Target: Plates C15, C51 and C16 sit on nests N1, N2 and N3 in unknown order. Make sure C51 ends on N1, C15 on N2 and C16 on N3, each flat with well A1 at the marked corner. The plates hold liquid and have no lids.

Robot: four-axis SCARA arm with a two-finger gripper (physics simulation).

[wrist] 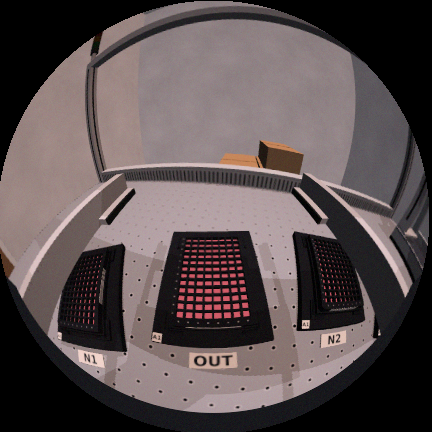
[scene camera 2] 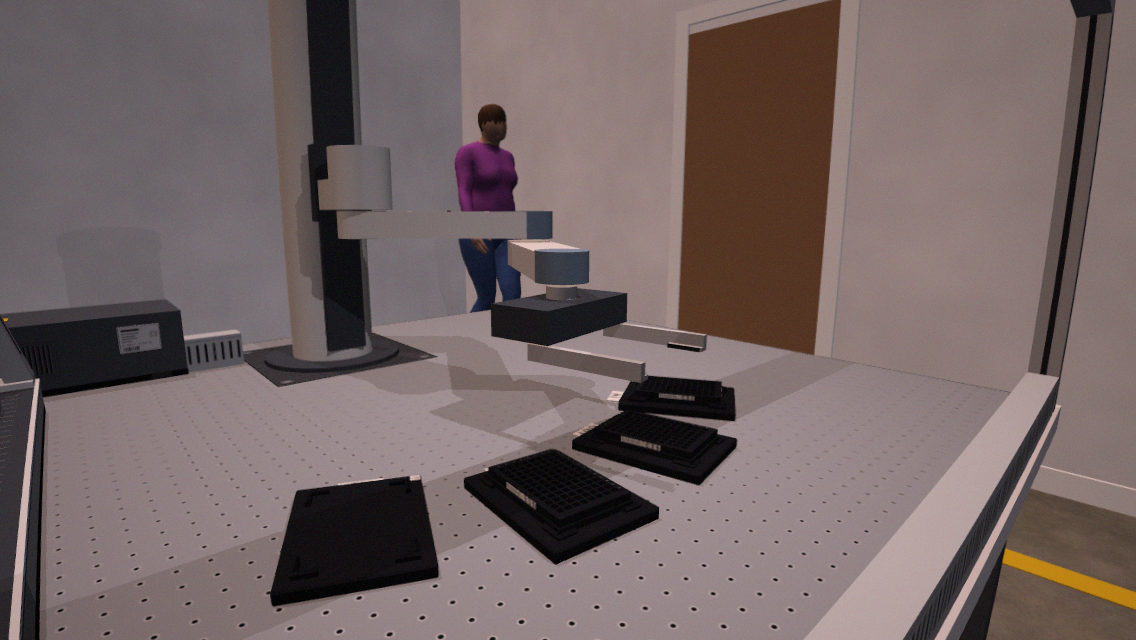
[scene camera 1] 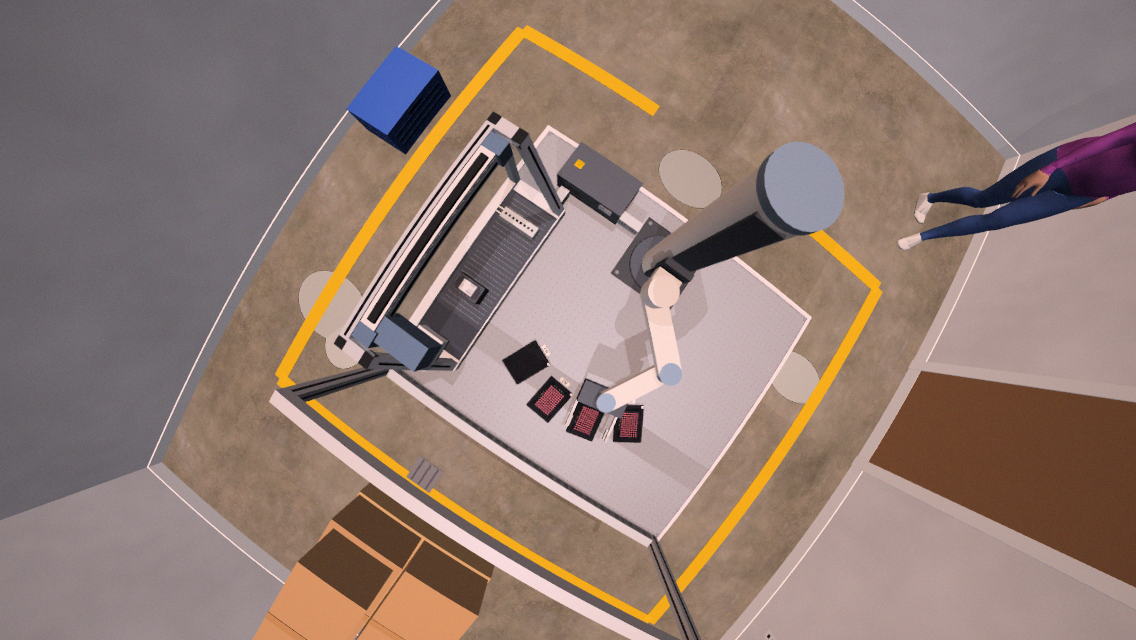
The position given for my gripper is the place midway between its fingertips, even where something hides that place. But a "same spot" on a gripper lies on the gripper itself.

Scene:
my gripper: wrist; scene camera 2; scene camera 1 585,433
same spot on my gripper: (wrist: pixel 44 280) = (scene camera 2: pixel 632 331)

